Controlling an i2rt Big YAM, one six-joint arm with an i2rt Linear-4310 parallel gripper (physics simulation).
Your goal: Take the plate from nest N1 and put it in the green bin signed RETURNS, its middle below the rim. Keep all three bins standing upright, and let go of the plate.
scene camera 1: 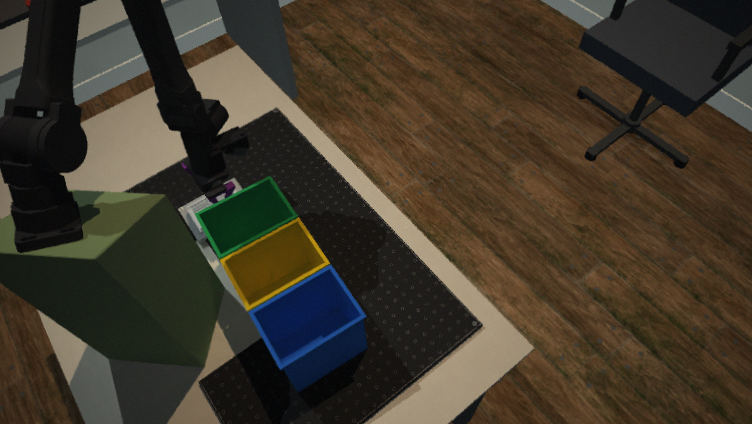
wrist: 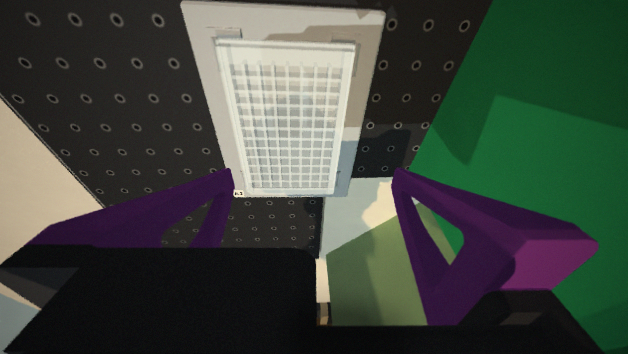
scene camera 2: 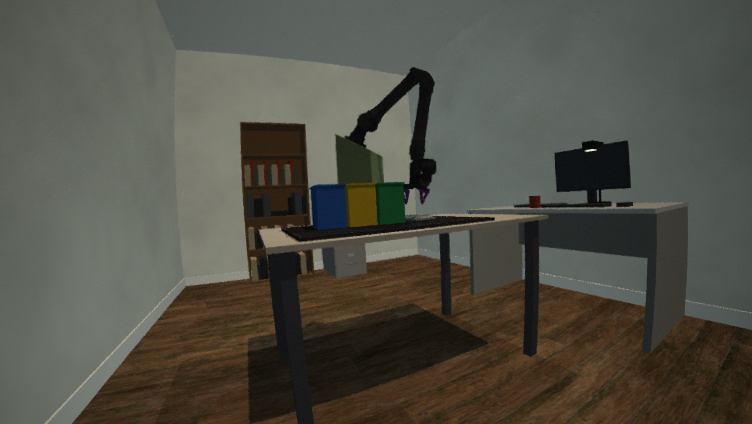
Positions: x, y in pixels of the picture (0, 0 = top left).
Scene:
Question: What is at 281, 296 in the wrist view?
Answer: The gripper.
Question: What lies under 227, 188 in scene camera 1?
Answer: The gripper.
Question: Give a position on a white gridded plate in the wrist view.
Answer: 287, 100

